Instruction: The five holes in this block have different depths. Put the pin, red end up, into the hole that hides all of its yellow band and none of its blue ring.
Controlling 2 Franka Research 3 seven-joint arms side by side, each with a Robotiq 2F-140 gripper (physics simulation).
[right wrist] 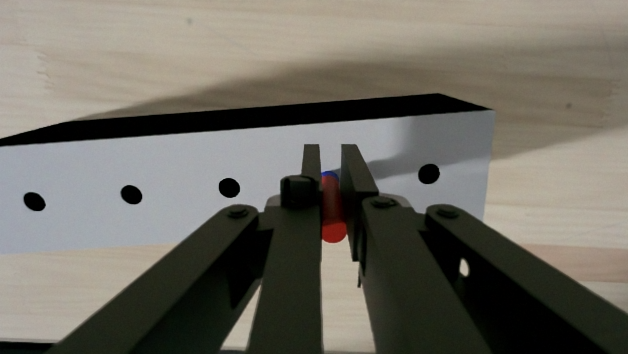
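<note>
The white block (pixel 175 165) lies across the right wrist view, its left end cut off by the view's edge. Four dark holes show: one at far left (pixel 34 201), a second (pixel 131 194), a third (pixel 229 187), and one near the right end (pixel 429 173). My right gripper (pixel 329 169) is shut on the pin (pixel 332 207), over the stretch between the third hole and the right-end hole. The pin's red end is up. A little blue ring (pixel 329 174) shows at its lower visible end, against the block's top; no yellow shows. The fingers partly hide the spot where pin meets block. My left gripper is not in view.
The block stands on a light wooden table (pixel 560 200). Its dark side face (pixel 250 116) shows along the upper edge, with a shadow on the wood beyond. A dark strip (pixel 25 348) shows at the lower left edge of the view.
</note>
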